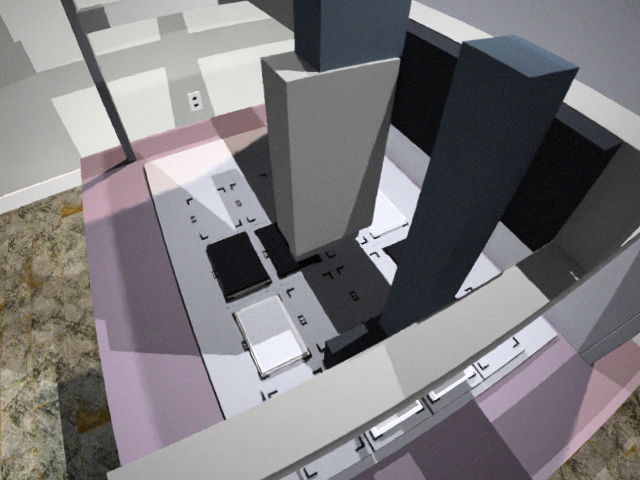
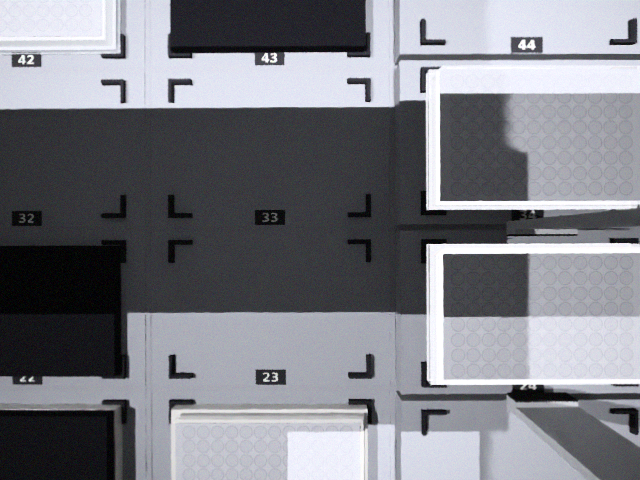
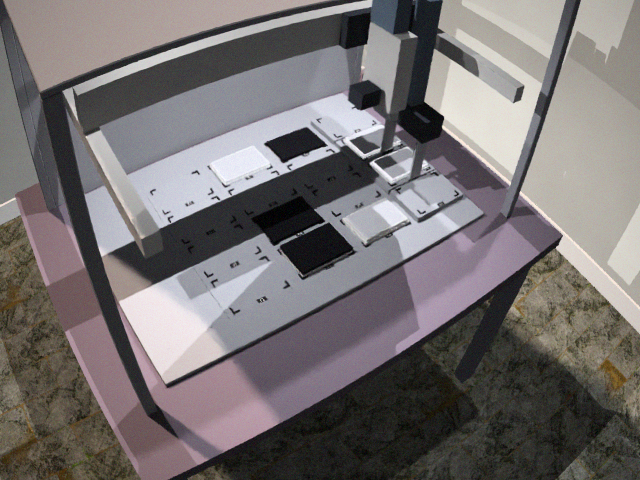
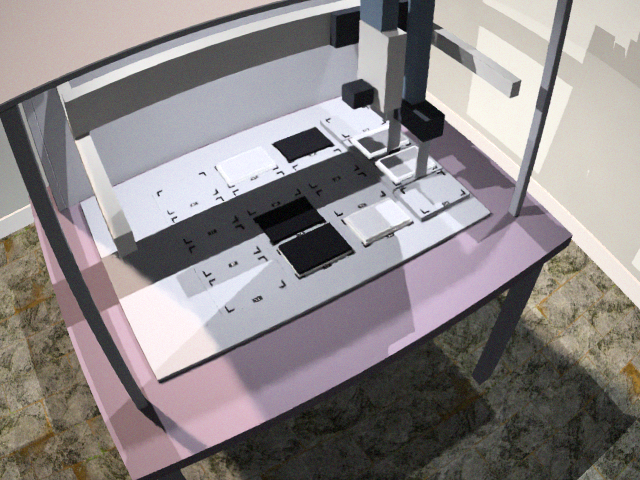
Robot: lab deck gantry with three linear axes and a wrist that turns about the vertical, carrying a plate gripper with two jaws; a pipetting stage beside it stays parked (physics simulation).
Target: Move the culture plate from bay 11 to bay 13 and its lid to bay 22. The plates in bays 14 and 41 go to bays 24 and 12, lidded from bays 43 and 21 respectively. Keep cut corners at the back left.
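Frame: origin at the robot's base, x left, y back, z up, level; metres.
Seen in the pictures: gripper, fingertip midpoint: [image 2: 536,314] [image 3: 399,164] [image 4: 406,163]; robot's base, link origin: [image 1: 188,201] [image 3: 234,312] [image 4: 229,311].
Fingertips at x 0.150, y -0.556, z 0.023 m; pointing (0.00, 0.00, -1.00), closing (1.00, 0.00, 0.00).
Observation:
Offsets run from my fingertips to a thing's top centre.
A white plate @[dz +0.006, dx +0.000, dy +0.000 m] [image 2: 584,341] [image 3: 386,166] [image 4: 392,164] sits without a lid in bay 24. My gripper [image 2: 542,315] [image 3: 400,164] [image 4: 407,163] is open around it, one jaw behind and one in front, with narrow gaps. A black lid @[dz -0.015, dx +0.214, dy +0.164 m] [image 2: 268,23] [image 3: 295,144] [image 4: 303,144] lies in bay 43. The white culture plate @[dz -0.009, dx -0.107, dy +0.164 m] [image 1: 271,330] [image 2: 232,449] [image 3: 374,221] [image 4: 377,221] sits in bay 13. A black lid @[dz -0.015, dx +0.000, dy +0.328 m] [image 2: 56,304] [image 3: 287,219] [image 4: 289,219] lies in bay 22. The plate in bay 12 bears a black lid @[dz -0.006, dx -0.107, dy +0.328 m] [image 2: 51,444] [image 3: 316,249] [image 4: 316,249]. Cut corners cannot be made out.
Another white plate @[dz +0.006, dx +0.107, dy +0.000 m] [image 2: 485,155] [image 3: 364,142] [image 4: 369,143] sits in bay 34, close behind the rear jaw. A white plate @[dz -0.009, dx +0.214, dy +0.328 m] [image 2: 46,20] [image 3: 240,164] [image 4: 247,165] sits in bay 42. The parked grey pipetting stage [image 1: 330,155] [image 3: 387,67] stands beside the gripper column [image 1: 480,170].

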